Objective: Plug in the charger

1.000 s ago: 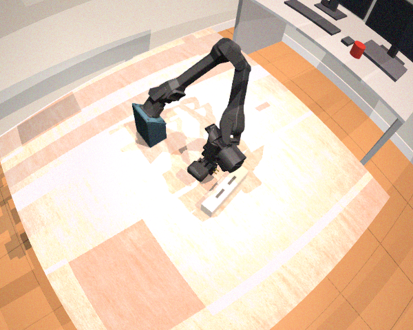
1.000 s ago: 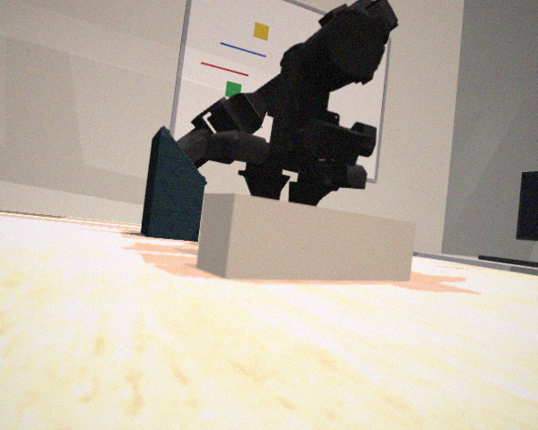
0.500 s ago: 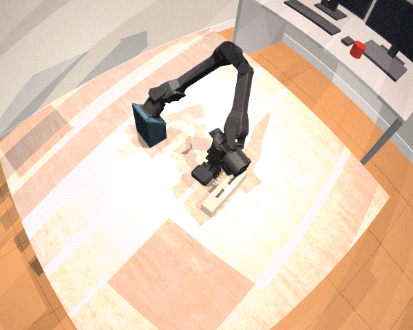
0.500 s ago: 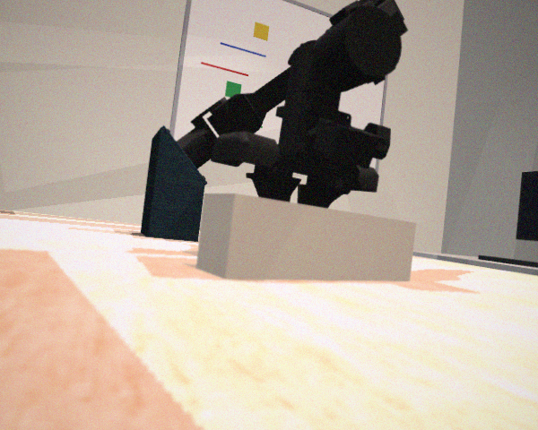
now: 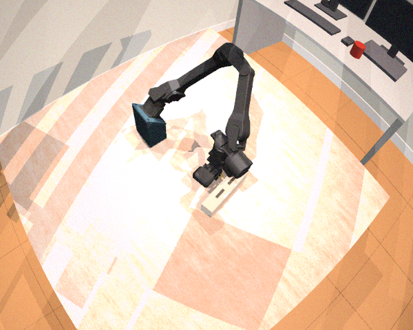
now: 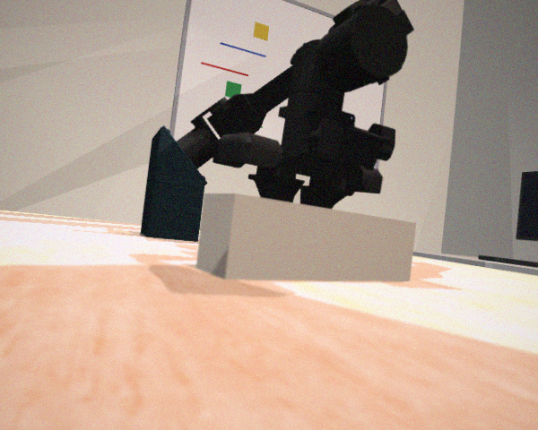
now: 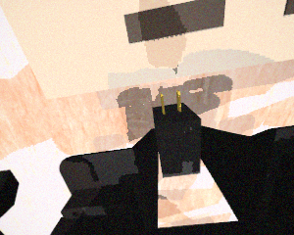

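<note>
The two-prong charger lies 20 mm ahead of my gripper tip and 10 mm above it.
</note>
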